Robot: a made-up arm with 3 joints.
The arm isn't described. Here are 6 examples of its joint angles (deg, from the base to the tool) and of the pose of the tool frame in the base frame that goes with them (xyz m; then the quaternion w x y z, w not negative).
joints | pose
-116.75 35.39 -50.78 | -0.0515 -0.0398 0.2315 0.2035 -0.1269 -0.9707 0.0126
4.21 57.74 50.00 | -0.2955 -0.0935 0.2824 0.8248 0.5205 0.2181 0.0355
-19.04 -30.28 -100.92 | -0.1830 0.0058 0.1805 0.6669 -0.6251 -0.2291 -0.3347
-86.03 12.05 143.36 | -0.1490 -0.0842 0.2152 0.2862 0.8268 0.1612 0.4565
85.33 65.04 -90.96 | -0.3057 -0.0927 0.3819 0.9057 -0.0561 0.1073 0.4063
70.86 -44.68 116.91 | -0.2052 0.0013 0.3094 0.2694 0.4364 -0.1812 -0.8391
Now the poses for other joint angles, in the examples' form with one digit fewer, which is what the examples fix.
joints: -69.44 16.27 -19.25
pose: -0.159 -0.004 0.175 0.684 0.118 -0.720 -0.016
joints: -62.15 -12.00 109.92
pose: -0.201 -0.034 0.227 0.304 0.928 -0.141 0.161
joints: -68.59 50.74 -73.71
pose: -0.123 -0.091 0.158 0.419 -0.332 -0.838 0.107
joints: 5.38 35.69 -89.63
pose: -0.292 -0.068 0.196 0.792 -0.436 -0.392 0.170
